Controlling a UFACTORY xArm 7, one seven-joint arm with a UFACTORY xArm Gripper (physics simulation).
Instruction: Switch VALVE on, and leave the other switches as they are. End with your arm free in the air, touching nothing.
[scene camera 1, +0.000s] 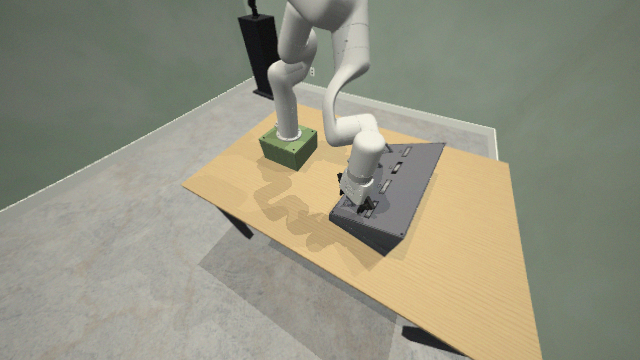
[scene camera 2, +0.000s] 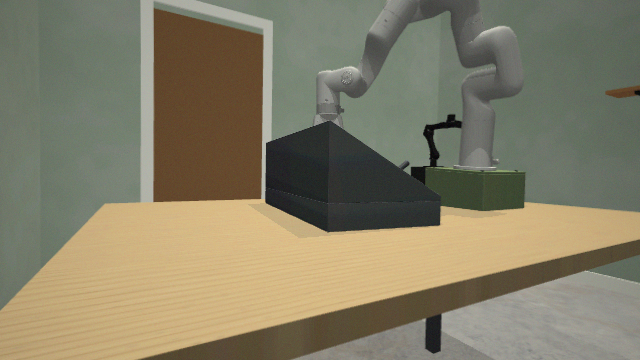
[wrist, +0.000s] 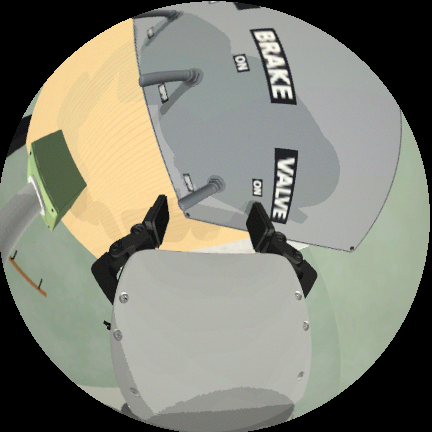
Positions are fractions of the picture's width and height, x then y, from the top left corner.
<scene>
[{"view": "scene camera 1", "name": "gripper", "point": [0.55, 0.56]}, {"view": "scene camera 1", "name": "grey sloped switch panel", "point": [0.62, 0.51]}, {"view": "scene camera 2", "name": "grey sloped switch panel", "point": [0.51, 0.49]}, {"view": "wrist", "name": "gripper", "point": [0.48, 0.48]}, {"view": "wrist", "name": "grey sloped switch panel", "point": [0.62, 0.27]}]
</scene>
